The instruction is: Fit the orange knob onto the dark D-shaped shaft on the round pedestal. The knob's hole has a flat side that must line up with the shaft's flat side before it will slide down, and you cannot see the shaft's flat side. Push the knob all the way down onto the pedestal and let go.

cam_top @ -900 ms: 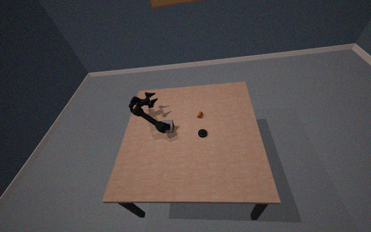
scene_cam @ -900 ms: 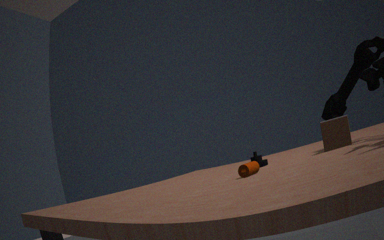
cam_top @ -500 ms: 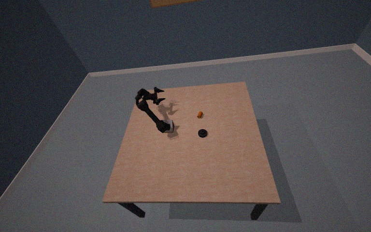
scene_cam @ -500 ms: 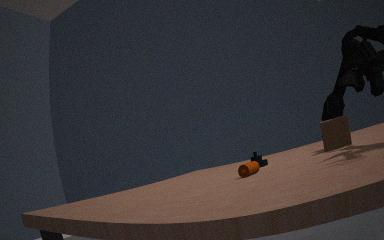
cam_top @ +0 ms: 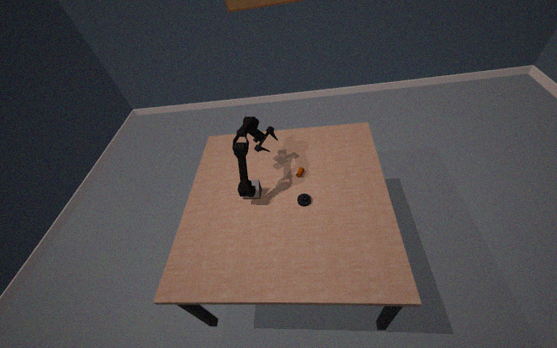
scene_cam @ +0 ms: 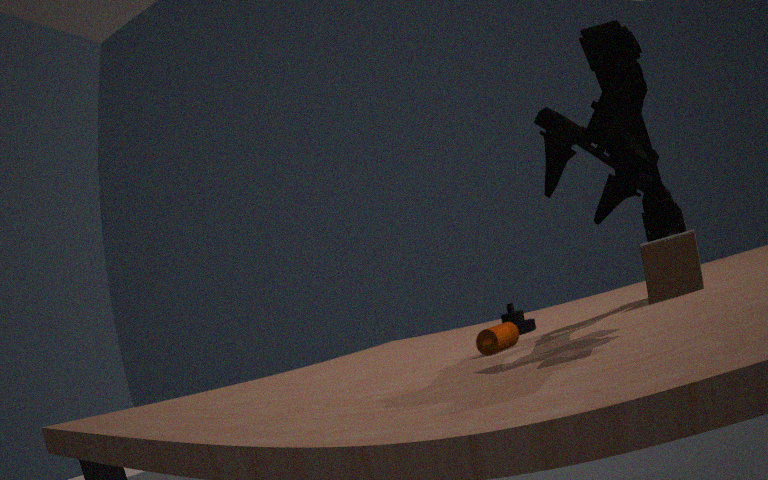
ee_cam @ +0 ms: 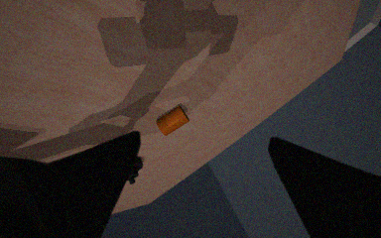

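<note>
My gripper tip is now 180 mm short of the orange knob, 100 mm to the left of it and 150 mm above it. Also, from my gripper tip: dark round pedestal (230 mm ahead, 320 mm to the right, 140 mm below).
</note>
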